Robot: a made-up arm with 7 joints.
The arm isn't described. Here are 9 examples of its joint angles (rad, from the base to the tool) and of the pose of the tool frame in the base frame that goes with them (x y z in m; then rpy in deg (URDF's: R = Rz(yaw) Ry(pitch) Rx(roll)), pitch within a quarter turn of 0, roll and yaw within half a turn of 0).
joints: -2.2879 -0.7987 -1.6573 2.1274 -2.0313 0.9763 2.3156
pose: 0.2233 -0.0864 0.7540 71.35 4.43 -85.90
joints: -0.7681 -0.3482 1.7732 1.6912 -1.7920 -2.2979 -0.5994
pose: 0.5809 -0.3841 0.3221 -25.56 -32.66 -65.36
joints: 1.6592 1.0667 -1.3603 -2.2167 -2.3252 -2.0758 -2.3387
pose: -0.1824 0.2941 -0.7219 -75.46 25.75 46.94
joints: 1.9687 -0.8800 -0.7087 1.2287 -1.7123 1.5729 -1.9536
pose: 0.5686 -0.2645 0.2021 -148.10 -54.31 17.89
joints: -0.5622 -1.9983 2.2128 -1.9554 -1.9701 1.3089 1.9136
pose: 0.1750 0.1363 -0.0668 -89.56 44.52 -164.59
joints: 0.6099 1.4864 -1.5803 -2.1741 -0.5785 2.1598 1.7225
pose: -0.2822 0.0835 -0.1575 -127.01 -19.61 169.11
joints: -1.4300 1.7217 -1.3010 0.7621 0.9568 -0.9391 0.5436
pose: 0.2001 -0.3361 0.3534 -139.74 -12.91 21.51
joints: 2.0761 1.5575 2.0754 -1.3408 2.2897 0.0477 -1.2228
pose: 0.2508 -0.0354 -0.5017 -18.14 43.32 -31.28
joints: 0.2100 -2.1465 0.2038 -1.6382 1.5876 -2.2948 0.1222
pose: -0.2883 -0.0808 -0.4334 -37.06 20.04 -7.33
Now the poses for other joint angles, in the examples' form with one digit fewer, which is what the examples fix.
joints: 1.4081 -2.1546 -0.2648 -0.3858 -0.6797 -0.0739 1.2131
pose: -0.253 -0.394 0.078 173.9 -41.2 18.0
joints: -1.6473 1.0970 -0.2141 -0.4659 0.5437 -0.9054 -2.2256
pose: 0.556 -0.027 0.471 -95.6 -56.4 4.8
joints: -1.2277 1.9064 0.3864 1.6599 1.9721 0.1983 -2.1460
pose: -0.190 -0.496 0.372 -9.1 -44.5 170.3
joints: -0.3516 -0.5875 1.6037 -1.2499 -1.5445 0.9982 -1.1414
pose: 0.392 -0.459 0.428 -23.5 -40.6 -71.8
